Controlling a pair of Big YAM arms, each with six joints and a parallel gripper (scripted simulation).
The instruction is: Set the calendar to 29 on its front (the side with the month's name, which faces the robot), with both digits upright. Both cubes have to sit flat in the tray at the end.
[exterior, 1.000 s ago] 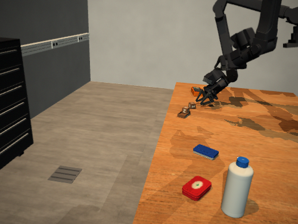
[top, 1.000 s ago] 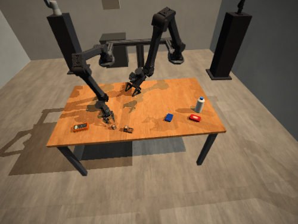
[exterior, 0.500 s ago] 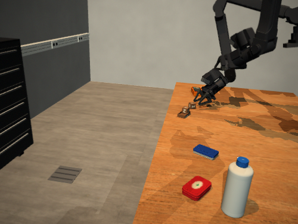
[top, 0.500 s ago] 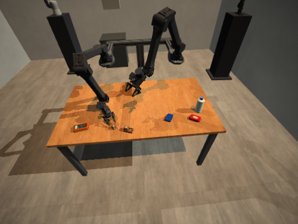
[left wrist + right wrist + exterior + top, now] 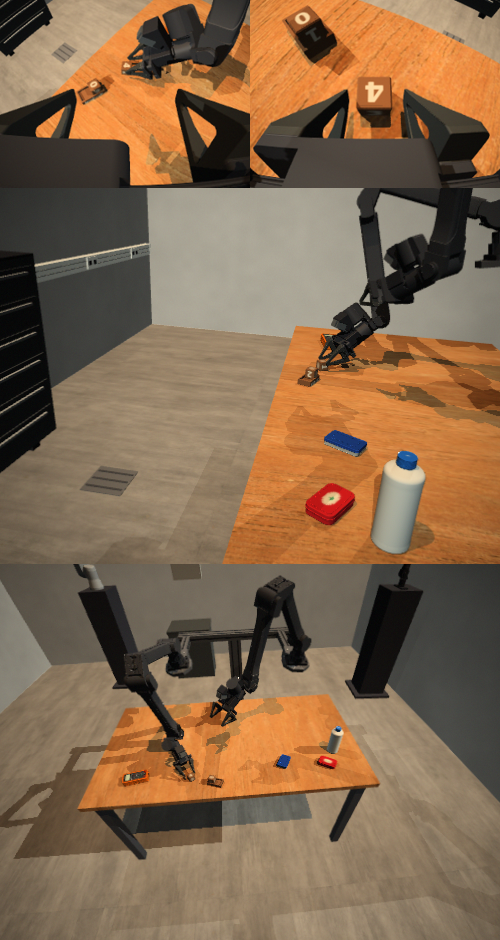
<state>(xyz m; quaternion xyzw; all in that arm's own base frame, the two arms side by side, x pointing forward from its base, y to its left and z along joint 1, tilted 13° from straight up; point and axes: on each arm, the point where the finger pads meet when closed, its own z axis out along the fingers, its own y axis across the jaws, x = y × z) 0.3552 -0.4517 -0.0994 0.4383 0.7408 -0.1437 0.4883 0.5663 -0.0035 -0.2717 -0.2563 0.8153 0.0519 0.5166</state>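
Right now my right hand is 10 mm short of the cube, 10 mm to the right of it and 20 mm above it. Round my right hand: brown calendar tray: 40 mm ahead, 140 mm to the left, 20 mm below; red tin: 60 mm behind, 750 mm to the left, 20 mm below; blue block: 90 mm behind, 510 mm to the left, 20 mm below.
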